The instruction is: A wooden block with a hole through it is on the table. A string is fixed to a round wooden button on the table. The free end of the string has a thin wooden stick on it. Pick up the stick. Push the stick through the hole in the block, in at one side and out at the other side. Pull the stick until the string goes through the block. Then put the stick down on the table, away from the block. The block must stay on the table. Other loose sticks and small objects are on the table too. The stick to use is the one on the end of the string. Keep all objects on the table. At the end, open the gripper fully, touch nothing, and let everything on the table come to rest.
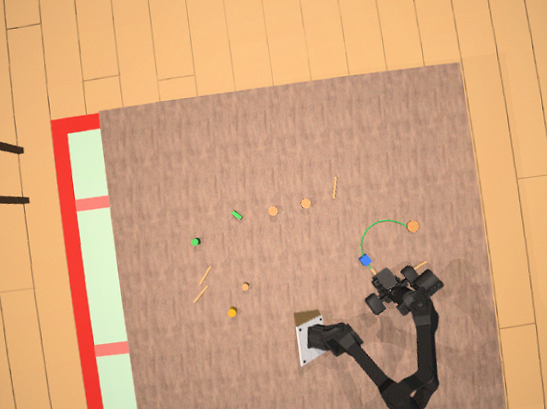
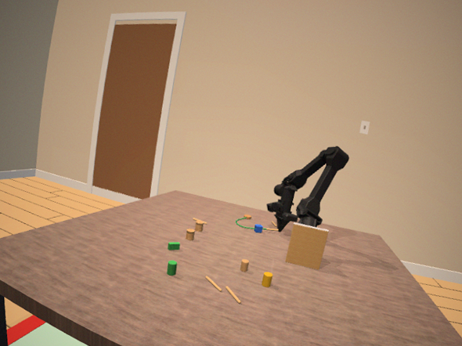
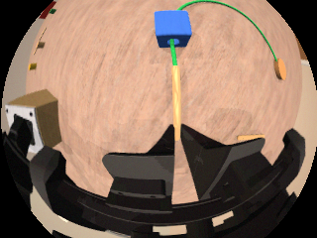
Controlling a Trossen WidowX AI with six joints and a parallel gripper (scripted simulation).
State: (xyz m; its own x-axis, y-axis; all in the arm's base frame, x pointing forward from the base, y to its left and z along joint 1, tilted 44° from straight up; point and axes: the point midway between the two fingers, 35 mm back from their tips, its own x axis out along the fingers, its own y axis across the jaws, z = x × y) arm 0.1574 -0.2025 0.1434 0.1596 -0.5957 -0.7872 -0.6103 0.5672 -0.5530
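Now: the blue block 8 cm ahead of my gripper tip, 6 cm to the left of it and 1 cm above it. From my gripper tip the other things lie so: yellow peg 10 cm behind, 51 cm to the left, 1 cm above; round wooden button 20 cm ahead, 10 cm to the right; thin wooden stick 3 cm ahead, 2 cm to the left, 1 cm above.
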